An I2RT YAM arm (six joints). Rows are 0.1 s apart.
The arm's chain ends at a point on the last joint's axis. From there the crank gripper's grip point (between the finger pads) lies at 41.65 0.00 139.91 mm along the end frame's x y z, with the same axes.
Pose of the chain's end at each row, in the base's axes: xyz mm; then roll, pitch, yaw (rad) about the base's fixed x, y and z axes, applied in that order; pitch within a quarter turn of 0, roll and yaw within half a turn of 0:
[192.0, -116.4, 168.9, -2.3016, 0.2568, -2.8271]
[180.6, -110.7, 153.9, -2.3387, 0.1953, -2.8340]
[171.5, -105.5, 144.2, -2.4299, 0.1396, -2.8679]
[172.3, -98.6, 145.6, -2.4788, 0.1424, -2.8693]
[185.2, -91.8, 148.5, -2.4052, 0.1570, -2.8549]
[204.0, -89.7, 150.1, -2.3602, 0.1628, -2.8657]
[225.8, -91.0, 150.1, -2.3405, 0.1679, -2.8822]
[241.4, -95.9, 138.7, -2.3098, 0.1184, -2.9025]
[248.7, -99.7, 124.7, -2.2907, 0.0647, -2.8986]
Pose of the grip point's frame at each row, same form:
[208.5, -220.6, 68.0, -2.3016, 0.2568, -2.8271]
[190.1, -213.3, 50.5, -2.3387, 0.1953, -2.8340]
[170.7, -200.6, 33.5, -2.4299, 0.1396, -2.8679]
[170.8, -188.4, 30.5, -2.4788, 0.1424, -2.8693]
[187.9, -189.0, 39.6, -2.4052, 0.1570, -2.8549]
[206.8, -191.3, 45.3, -2.3602, 0.1628, -2.8657]
[227.6, -194.5, 47.1, -2.3405, 0.1679, -2.8822]
[236.5, -203.5, 40.2, -2.3098, 0.1184, -2.9025]
[239.5, -210.4, 30.0, -2.2907, 0.0647, -2.8986]

